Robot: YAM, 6 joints.
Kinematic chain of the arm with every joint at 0, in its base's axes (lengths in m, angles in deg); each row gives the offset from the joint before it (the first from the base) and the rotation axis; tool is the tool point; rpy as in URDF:
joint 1: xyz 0 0 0.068 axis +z
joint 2: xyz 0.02 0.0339 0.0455 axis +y
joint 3: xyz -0.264 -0.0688 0 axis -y
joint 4: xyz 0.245 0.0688 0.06 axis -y
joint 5: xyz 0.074 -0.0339 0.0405 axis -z
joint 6: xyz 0.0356 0 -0.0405 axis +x
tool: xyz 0 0 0 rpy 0 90 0
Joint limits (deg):
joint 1: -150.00..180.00
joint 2: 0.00..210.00
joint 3: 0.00..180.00
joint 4: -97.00..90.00
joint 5: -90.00..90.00
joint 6: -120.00..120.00
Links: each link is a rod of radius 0.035 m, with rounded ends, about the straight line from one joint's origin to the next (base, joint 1, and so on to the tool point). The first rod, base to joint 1, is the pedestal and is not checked.
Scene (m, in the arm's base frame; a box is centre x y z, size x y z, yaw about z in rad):
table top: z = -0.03
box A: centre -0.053 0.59 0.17 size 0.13 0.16 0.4 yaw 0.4
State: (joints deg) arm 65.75 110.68 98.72 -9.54 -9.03 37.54
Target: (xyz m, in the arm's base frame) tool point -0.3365 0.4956 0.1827
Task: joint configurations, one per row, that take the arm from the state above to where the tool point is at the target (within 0.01 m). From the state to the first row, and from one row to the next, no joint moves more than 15 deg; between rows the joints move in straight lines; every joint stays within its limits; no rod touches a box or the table.
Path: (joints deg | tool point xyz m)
1: 73.39 101.32 96.98 -8.98 -21.40 40.16 | 0.1090 0.4109 0.3890
2: 81.02 91.96 95.23 -8.42 -33.77 42.78 | 0.0387 0.3719 0.4419
3: 88.66 82.59 93.49 -7.86 -46.13 45.41 | -0.0183 0.3142 0.4858
4: 96.30 73.23 91.75 -7.30 -58.50 48.03 | -0.0574 0.2431 0.5190
5: 100.85 85.79 97.56 -5.34 -50.40 46.28 | -0.0880 0.3134 0.4963
6: 105.40 98.34 103.38 -3.38 -42.29 44.53 | -0.1286 0.3767 0.4589
7: 109.94 110.90 109.20 -1.42 -34.19 42.78 | -0.1771 0.4295 0.4072
8: 114.49 123.46 115.02 0.55 -26.08 41.04 | -0.2305 0.4683 0.3426
9: 119.04 136.01 120.84 2.51 -17.98 39.29 | -0.2850 0.4907 0.2670
10: 123.59 148.57 126.66 4.47 -9.88 37.54 | -0.3365 0.4956 0.1827

